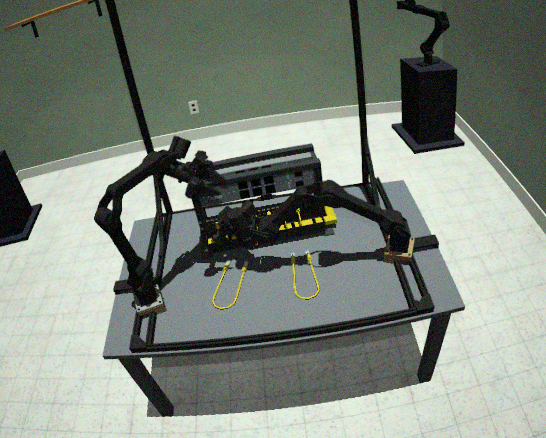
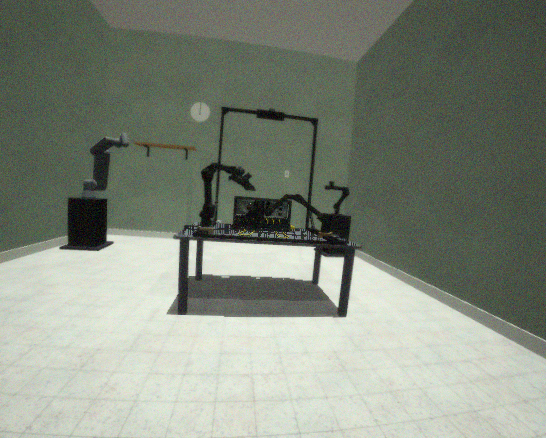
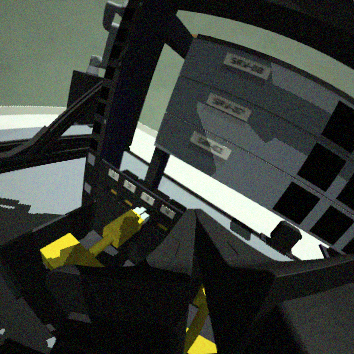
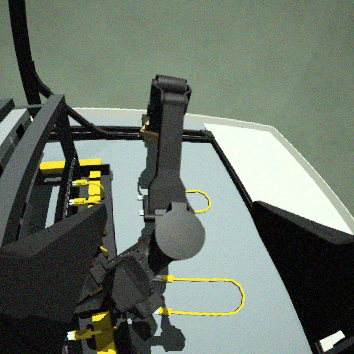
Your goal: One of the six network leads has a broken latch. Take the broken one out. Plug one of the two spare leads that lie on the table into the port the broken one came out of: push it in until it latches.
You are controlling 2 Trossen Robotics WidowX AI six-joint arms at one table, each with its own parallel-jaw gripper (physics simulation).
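Where they show: left gripper, fingertip midpoint: [image 2: 247, 214] [image 3: 192, 214]; right gripper, fingertip midpoint: [image 1: 223, 187] [image 2: 255, 189] [image 4: 180, 209]; left arm's base, link origin: [image 1: 399, 245] [image 2: 325, 232] [image 4: 154, 127]; right arm's base, link origin: [image 1: 147, 297] [image 2: 205, 226].
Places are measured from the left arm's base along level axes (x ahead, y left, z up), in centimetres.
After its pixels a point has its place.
Note:
The server rack [image 1: 271, 162] @(x 51.1, y -14.3, z 19.9 cm) [image 2: 241, 201] @(x 73.0, y -1.2, z 17.7 cm) stands at the back of the table. Its port panel [image 3: 105, 182] @(x 71.4, y 7.6, z 4.9 cm) runs low along the front. A yellow plugged lead [image 3: 123, 225] @(x 66.2, y 7.8, z 5.3 cm) sits in the panel just left of my left gripper [image 3: 192, 214] @(x 64.3, y 4.5, z 7.5 cm) [image 1: 224, 219] @(x 64.3, y 4.5, z 7.5 cm) [image 2: 258, 214], which is shut on nothing, close to the ports. More plugged leads [image 4: 79, 201] [image 1: 299, 215] show further along. Two spare yellow leads [image 1: 228, 290] [image 1: 307, 280] [image 4: 211, 279] @(x 50.3, y 29.4, z -3.7 cm) [image 4: 207, 197] @(x 25.7, y 26.2, z -3.7 cm) lie as loops on the table in front of the rack. My right gripper [image 1: 203, 167] [image 2: 247, 182] @(x 55.1, y 15.1, z 28.5 cm) is open and empty, up by the rack's top left.
Grey server units labelled SRV-08, SRV-07 [image 3: 228, 109] @(x 70.7, y -2.4, z 14.1 cm) fill the rack above the panel. A yellow cable tray [image 1: 329, 215] @(x 29.5, y -12.2, z -0.4 cm) lies under the ports. A black frame rail [image 1: 280, 335] @(x 29.1, y 44.6, z -2.2 cm) edges the table, with tall posts [image 1: 360, 109] @(x 21.2, y -39.2, z 32.6 cm) behind. Other arms on pedestals [image 1: 428, 100] stand off the table.

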